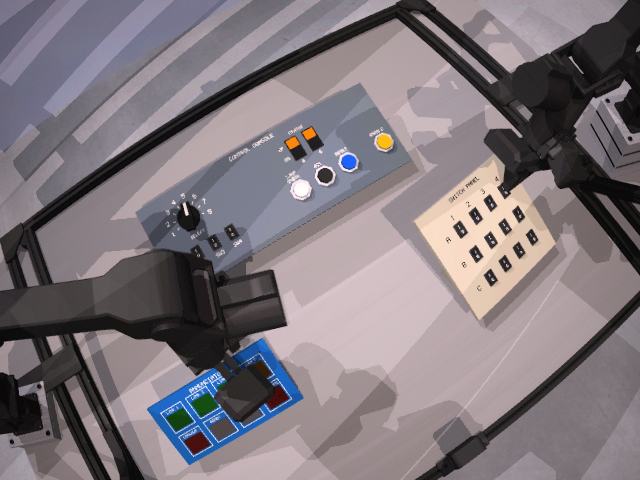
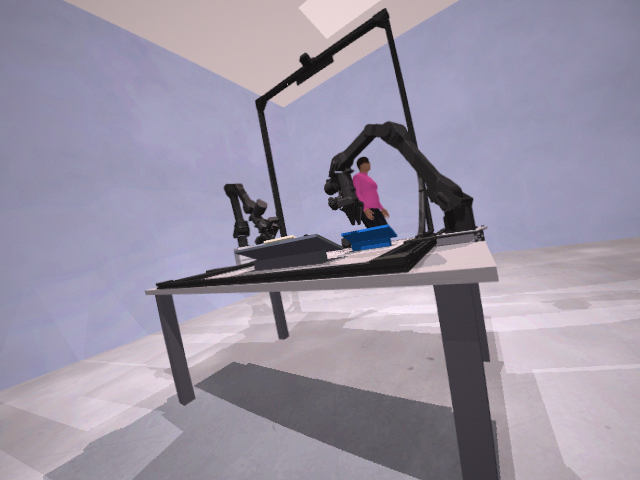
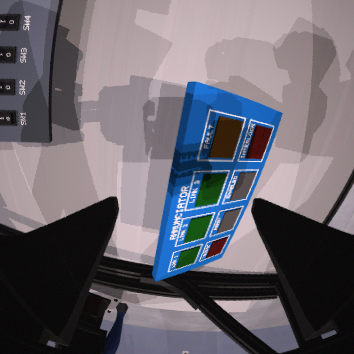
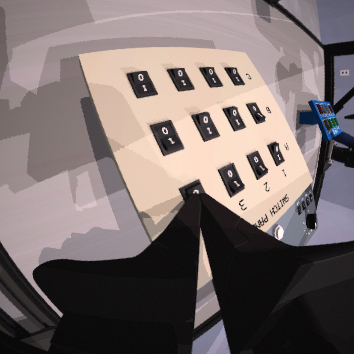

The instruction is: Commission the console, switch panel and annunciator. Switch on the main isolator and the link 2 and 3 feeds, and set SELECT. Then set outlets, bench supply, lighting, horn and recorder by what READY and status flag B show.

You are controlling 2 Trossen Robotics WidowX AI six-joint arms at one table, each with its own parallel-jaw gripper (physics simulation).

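Pixels of known places: left gripper, between the fingertips: (image 1: 218, 367) (image 2: 356, 225) (image 3: 185, 204) (image 4: 342, 134); right gripper, between the fingertips: (image 1: 505, 189) (image 4: 197, 199); left arm's base, origin of its link: (image 1: 25, 414) (image 2: 461, 230) (image 3: 94, 299) (image 4: 332, 152); right arm's base, origin of its link: (image 1: 635, 116) (image 2: 243, 247).
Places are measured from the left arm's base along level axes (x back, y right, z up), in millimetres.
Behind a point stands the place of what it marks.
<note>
The grey console (image 1: 248, 175) @[x -490, y -246, z 49 mm] (image 2: 294, 248) @[x -456, y -226, z 34 mm] has a SELECT knob (image 1: 188, 215) @[x -389, y -205, z 65 mm] pointing near 5. Both status flags (image 1: 300, 143) @[x -579, y -270, z 50 mm] show orange upper halves. The blue annunciator (image 1: 295, 390) @[x -459, y 76, z 16 mm] (image 2: 369, 238) @[x -369, y 83, z 13 mm] (image 3: 186, 125) @[x -416, y 10, z 54 mm] has green LINK 1, 2 and 3 tiles, grey READY (image 3: 228, 220) @[x -345, y 100, z 21 mm] and ENABLED tiles, and a dull amber FAULT tile. My left gripper (image 2: 355, 222) @[x -377, y 29, z 75 mm] (image 3: 185, 204) @[x -377, y 29, z 75 mm] is open and empty above the annunciator. My right gripper (image 1: 506, 189) @[x -832, y -78, z 71 mm] (image 4: 197, 199) @[x -832, y -78, z 71 mm] is shut, empty, its tips at the row A, column 4 switch (image 4: 193, 189) @[x -834, y -73, z 68 mm] of the cream switch panel (image 1: 522, 271) @[x -823, y 29, z 12 mm] (image 4: 125, 110) @[x -867, y -31, z 35 mm], partly hiding it; contact is unclear.
The console's white button (image 1: 300, 189) @[x -556, y -202, z 35 mm], black button (image 1: 325, 175) @[x -598, y -211, z 35 mm], blue button (image 1: 348, 162) @[x -637, y -221, z 35 mm] and yellow button (image 1: 383, 142) @[x -700, y -237, z 35 mm] stand raised. A black frame (image 1: 217, 110) @[x -464, y -462, z -21 mm] edges the table. My left arm partly covers the console's lower left corner. A person in pink (image 2: 368, 192) stands behind the table.
</note>
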